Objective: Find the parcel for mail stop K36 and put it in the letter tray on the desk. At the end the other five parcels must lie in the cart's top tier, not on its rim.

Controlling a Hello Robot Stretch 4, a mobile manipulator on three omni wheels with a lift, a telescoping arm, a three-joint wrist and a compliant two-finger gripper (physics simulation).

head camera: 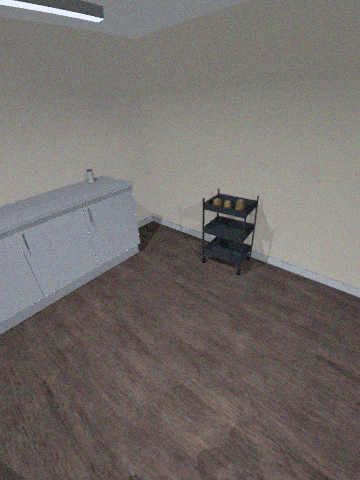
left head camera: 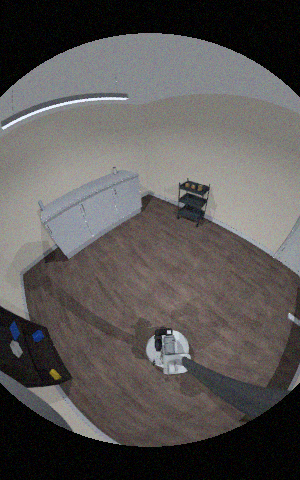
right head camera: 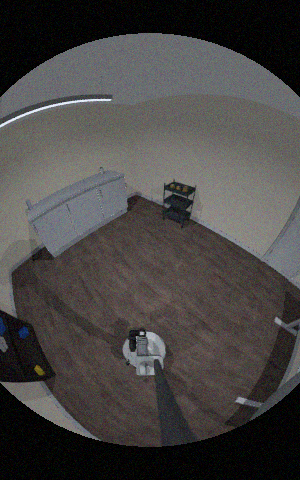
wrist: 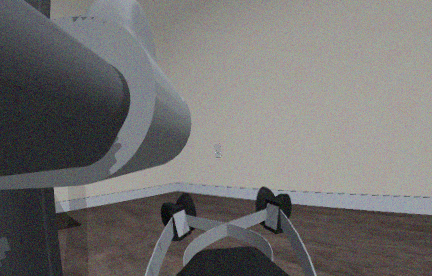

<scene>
same spot on dark three-tier cart: [right head camera: 178, 204] = [head camera: 230, 234]
</scene>
